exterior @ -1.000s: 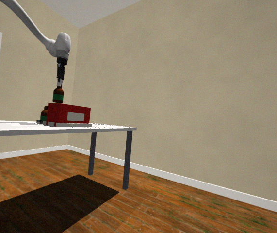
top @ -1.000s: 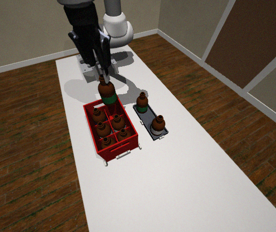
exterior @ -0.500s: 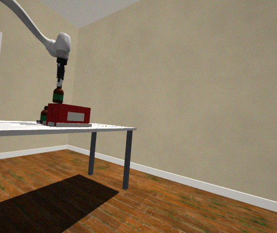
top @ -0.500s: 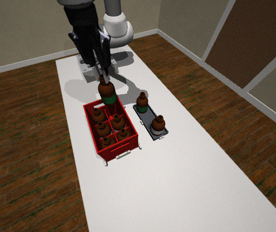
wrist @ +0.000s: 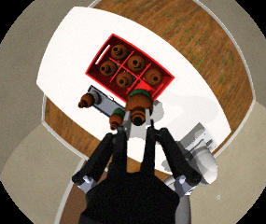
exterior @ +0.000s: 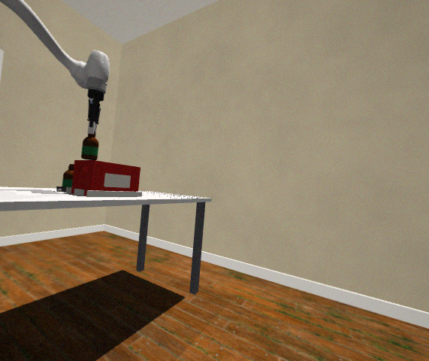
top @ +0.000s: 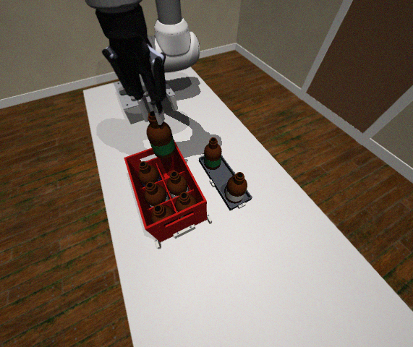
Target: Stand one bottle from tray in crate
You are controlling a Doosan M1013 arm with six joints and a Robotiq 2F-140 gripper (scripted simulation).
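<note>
The bottle is 90 mm below my hand. The rest, counted from my hand: red crate (270 mm below, 90 mm ahead, 50 mm to the right); dark tray (340 mm below, 190 mm to the left, 100 mm ahead).
</note>
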